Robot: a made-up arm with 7 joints. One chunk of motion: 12 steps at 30 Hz.
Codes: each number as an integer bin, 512 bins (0 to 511) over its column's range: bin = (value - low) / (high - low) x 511, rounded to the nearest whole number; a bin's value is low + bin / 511 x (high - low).
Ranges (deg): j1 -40..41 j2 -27..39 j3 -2..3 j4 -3..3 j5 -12..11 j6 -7..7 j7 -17..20
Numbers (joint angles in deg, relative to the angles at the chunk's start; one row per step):
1: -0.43 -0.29 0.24 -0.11 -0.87 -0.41 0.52
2: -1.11 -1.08 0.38 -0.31 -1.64 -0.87 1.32
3: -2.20 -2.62 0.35 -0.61 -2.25 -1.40 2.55
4: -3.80 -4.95 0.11 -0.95 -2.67 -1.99 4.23
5: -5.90 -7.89 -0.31 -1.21 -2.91 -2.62 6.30
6: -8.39 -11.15 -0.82 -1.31 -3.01 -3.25 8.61
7: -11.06 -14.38 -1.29 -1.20 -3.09 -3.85 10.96
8: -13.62 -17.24 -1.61 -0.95 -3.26 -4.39 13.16
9: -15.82 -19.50 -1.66 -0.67 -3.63 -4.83 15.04
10: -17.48 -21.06 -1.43 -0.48 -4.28 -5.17 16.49
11: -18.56 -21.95 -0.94 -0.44 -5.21 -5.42 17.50
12: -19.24 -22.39 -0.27 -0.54 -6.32 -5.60 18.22
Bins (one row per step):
1: 250 207 229 246 247 241 242
2: 245 201 243 229 230 224 253
3: 238 189 240 204 217 204 270
4: 228 171 216 175 207 183 293
5: 215 148 173 152 202 160 322
6: 199 123 121 144 200 137 354
7: 183 98 73 153 198 115 386
8: 166 76 40 175 194 95 417
9: 153 58 35 198 186 79 442
10: 142 46 58 215 172 67 463
11: 135 39 108 218 151 58 476
12: 131 36 177 210 126 51 486

